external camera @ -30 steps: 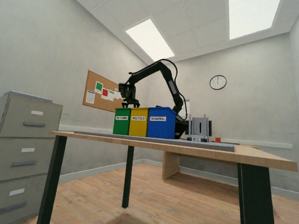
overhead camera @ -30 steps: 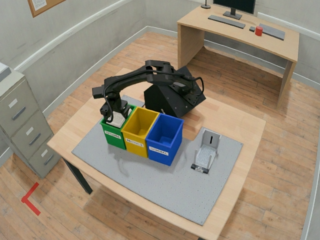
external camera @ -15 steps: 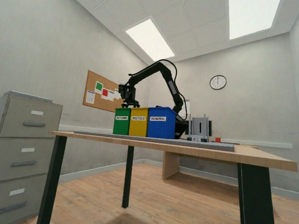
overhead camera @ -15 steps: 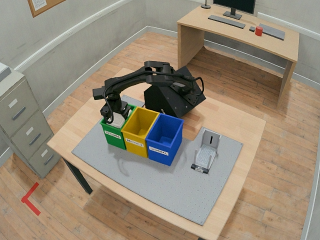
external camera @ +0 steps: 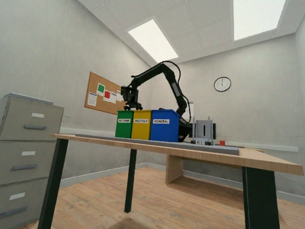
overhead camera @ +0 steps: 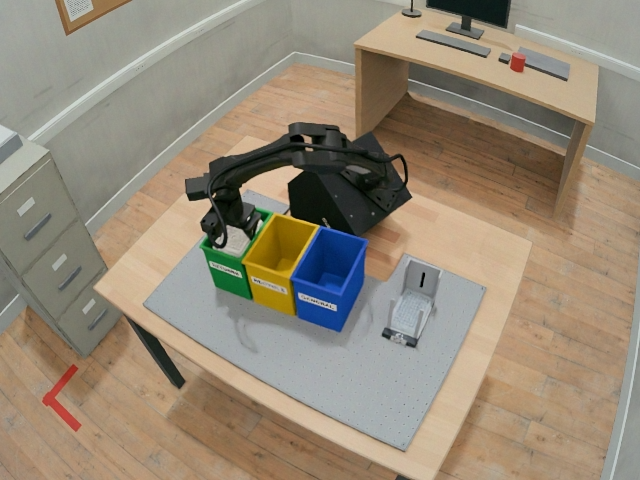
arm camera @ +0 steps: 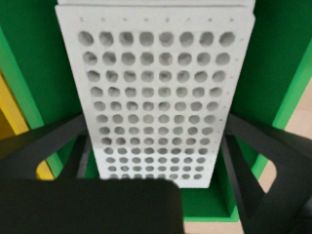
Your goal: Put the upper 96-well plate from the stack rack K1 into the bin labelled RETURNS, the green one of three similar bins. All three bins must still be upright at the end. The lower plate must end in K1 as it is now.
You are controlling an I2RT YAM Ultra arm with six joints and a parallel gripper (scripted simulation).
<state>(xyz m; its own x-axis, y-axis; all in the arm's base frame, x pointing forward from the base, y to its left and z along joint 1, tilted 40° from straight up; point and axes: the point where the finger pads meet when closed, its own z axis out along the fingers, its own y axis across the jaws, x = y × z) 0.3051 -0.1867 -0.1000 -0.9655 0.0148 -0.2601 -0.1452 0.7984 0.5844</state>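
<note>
The 96-well plate lies right at my hand. Also, from my hand: blue general bin 40 mm behind, 260 mm to the left, 70 mm below; then yellow recycle bin 20 mm behind, 130 mm to the left, 70 mm below; then green returns bin 70 mm below.
</note>
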